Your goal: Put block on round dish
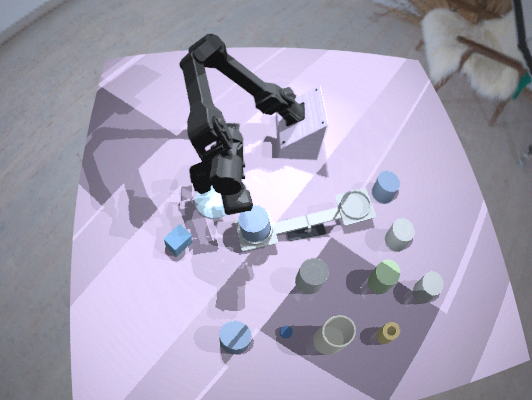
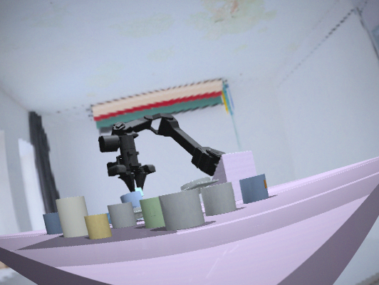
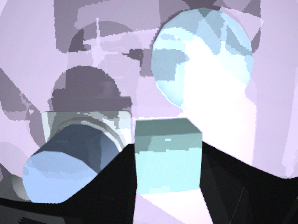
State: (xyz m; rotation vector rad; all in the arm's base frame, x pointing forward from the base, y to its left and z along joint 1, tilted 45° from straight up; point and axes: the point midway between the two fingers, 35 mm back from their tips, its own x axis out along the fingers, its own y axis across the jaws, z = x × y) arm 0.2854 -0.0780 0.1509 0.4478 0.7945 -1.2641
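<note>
My gripper tip is now 8 cm above the round pale blue dish, 4 cm to the left of it and 4 cm past it. Also, from my gripper tip: small blue disc (31 cm ahead, 15 cm to the left, 8 cm below); balance (19 cm to the left, 5 cm below, 2 cm ahead); greenish block (1 cm above).
</note>
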